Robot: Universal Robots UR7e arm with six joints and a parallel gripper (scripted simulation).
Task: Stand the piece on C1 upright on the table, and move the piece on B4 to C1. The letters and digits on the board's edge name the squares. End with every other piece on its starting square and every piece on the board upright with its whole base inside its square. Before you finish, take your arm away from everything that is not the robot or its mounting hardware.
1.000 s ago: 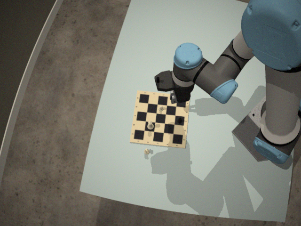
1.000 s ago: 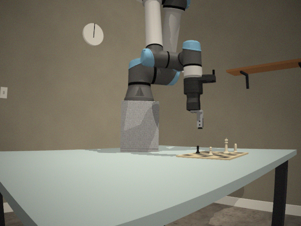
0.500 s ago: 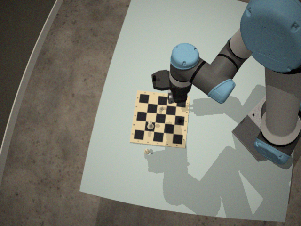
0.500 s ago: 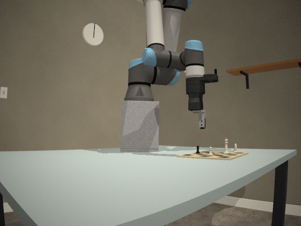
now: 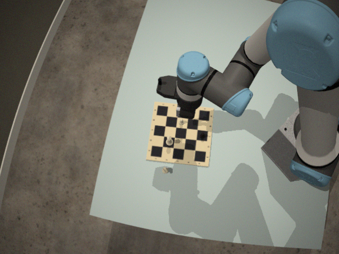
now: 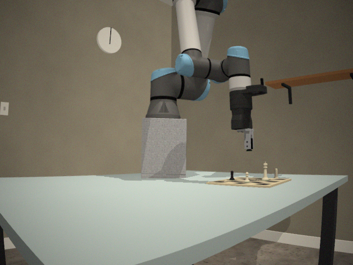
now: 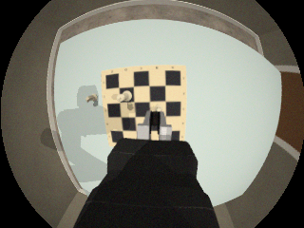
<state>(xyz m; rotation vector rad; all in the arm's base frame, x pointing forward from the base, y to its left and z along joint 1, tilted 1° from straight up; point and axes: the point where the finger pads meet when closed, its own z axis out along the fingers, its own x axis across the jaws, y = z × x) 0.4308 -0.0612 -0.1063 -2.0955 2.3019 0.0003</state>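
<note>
Right now the white king is 3 cm ahead of my hand, 7 cm to the left of it and 9 cm below it. Also, from my hand: white pawn 1 cm to the right, 11 cm below; chessboard 1 cm behind, 3 cm to the left, 13 cm below.
</note>
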